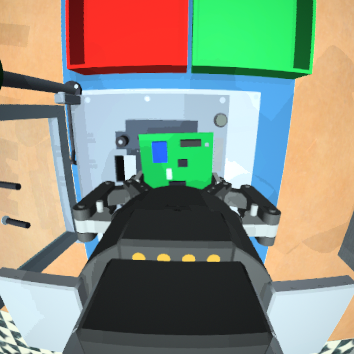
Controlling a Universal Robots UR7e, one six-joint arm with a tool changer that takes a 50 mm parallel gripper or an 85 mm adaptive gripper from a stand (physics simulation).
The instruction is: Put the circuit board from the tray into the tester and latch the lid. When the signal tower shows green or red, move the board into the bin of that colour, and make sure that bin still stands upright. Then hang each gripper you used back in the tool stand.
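Frame: origin at the arm's base, x left, y back, z up, level; metres.
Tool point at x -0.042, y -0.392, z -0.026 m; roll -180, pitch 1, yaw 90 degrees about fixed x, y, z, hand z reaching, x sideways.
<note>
Offsets run from my tool point to a thing's top centre. "pt": to the spot under its first point.
My gripper (176, 182) is shut on the circuit board {dz -0.157, dx +0.002, dy -0.004 m} (192, 151), a green board with a blue block and dark chips, held by its left and right edges. The board is over the dark nest {dz -0.193, dx -0.006, dy -0.023 m} (160, 125) of the grey tester {pt dz -0.202, dx -0.074, dy -0.092 m} (102, 111) and hides most of it. Whether the board touches the nest cannot be told. A dark post {dz -0.181, dx -0.042, dy -0.066 m} (122, 141) shows just left of the board. The tester's lid (62, 150), a dark frame, is swung open to the left. The red bin {pt dz -0.256, dx -0.175, dy -0.071 m} (130, 35) and the green bin {pt dz -0.256, dx -0.176, dy +0.084 m} (247, 37) stand upright behind the tester.
The tester and bins stand on a blue base (275, 120). A dark rod {pt dz -0.174, dx -0.106, dy -0.151 m} (37, 82) reaches in from the left edge above the lid frame. Two dark pins (17, 222) (10, 186) show inside the lid frame. A round grey knob {pt dz -0.197, dx -0.065, dy +0.042 m} (220, 120) is on the tester's right side.
</note>
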